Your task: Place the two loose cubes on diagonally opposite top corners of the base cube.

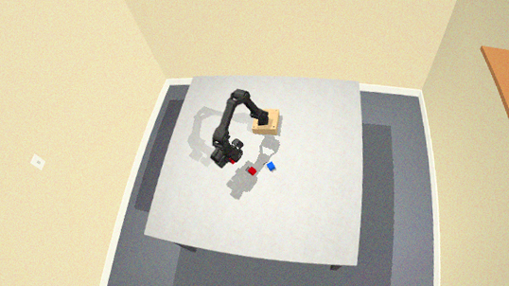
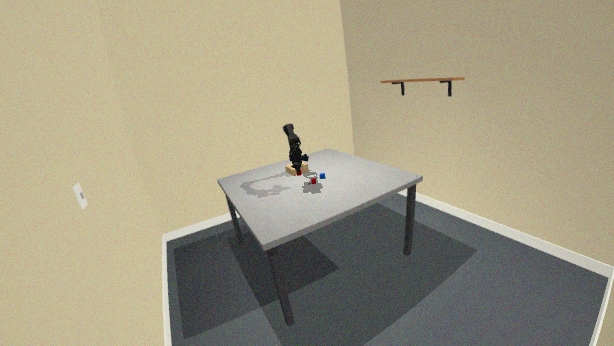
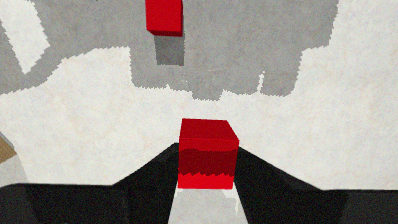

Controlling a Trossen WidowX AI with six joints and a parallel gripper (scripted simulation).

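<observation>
The blue cube lies 21 cm to the left of my gripper tip and 10 cm below it. Round my gripper tip: red cube: right at my gripper tip.
</observation>
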